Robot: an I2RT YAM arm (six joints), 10 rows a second.
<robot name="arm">
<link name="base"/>
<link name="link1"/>
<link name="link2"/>
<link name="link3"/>
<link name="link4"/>
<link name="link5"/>
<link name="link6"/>
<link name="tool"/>
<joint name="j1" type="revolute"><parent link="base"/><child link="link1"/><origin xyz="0 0 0.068"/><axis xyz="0 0 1"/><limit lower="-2.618" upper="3.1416"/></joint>
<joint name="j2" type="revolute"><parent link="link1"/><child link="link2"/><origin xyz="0.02 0.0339 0.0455"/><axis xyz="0 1 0"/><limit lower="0" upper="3.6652"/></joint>
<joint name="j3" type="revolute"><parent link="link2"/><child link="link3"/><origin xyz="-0.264 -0.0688 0"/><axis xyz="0 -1 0"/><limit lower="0" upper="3.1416"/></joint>
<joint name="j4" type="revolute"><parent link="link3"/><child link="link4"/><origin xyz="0.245 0.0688 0.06"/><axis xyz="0 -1 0"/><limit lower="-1.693" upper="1.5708"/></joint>
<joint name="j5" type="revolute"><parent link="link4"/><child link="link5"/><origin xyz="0.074 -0.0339 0.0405"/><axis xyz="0 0 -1"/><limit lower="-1.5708" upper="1.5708"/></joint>
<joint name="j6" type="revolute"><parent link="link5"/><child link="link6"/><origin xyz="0.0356 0 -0.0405"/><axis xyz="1 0 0"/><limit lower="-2.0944" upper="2.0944"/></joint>
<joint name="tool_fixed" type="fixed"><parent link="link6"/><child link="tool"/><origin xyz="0 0 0" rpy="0 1.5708 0"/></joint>
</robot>
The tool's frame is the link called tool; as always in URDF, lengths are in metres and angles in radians.
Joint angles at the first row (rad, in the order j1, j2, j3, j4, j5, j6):
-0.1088 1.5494 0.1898 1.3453 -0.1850 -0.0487
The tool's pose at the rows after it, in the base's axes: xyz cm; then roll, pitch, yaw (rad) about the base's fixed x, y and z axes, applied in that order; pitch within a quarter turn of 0, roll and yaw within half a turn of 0:
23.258, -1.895, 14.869, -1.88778, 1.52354, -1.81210
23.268, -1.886, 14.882, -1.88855, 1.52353, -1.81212
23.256, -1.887, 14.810, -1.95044, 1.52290, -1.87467
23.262, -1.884, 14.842, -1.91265, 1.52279, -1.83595
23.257, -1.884, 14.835, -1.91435, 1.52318, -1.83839
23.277, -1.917, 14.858, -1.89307, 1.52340, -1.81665
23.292, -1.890, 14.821, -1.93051, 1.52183, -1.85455
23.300, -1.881, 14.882, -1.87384, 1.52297, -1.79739
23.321, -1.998, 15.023, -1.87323, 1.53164, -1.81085
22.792, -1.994, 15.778, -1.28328, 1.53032, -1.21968
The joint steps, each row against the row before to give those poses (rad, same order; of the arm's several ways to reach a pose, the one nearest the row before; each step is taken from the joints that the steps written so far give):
-0.0005 0.0007 -0.0006 0.0006 0.0004 0.0010
0.0004 -0.0007 0.0006 -0.0013 -0.0004 0.0000
0.0000 0.0027 -0.0010 0.0007 0.0007 -0.0001
0.0000 -0.0008 0.0004 0.0004 -0.0009 -0.0004
0.0001 0.0004 -0.0003 0.0007 0.0008 0.0004
-0.0016 -0.0001 0.0011 0.0000 -0.0021 0.0000
0.0015 0.0015 0.0002 -0.0010 0.0021 -0.0013
0.0004 -0.0020 0.0007 0.0003 -0.0002 0.0008
-0.0033 -0.0081 0.0024 -0.0078 0.0107 0.0089
-0.0031 -0.0628 -0.0121 -0.0271 -0.0048 0.0027

